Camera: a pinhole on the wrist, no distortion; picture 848 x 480 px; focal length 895.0 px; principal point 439.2 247.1 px. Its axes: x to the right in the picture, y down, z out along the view. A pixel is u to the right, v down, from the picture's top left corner.
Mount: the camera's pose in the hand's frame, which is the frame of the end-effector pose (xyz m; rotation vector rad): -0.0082 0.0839 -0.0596 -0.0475 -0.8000 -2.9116
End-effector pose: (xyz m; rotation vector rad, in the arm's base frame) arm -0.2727 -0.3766 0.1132 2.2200 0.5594 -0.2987
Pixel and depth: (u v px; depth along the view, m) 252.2 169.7 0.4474
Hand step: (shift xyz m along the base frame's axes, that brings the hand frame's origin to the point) 0.2329 -0.4100 0.0106
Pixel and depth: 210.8 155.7 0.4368
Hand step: 0.2490 -0.3957 0.0136
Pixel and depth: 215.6 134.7 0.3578
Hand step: 0.2112 -0.3268 0.0370
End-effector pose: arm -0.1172 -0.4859 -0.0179 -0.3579 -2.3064 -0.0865
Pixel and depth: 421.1 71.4 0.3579
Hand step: -0.0495 0.3478 -0.1698
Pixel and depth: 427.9 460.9 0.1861
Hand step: -0.0459 0.1564 -0.0921
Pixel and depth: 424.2 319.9 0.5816
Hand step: -0.2334 0.4088 -0.3321
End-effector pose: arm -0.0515 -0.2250 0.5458 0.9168 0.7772 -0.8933
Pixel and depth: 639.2 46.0 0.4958
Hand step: 0.3745 -0.1089 0.3776
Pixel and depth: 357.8 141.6 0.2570
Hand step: 0.2470 -0.0543 0.1279
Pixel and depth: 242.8 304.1 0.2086
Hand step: 0.2021 -0.0631 0.0765
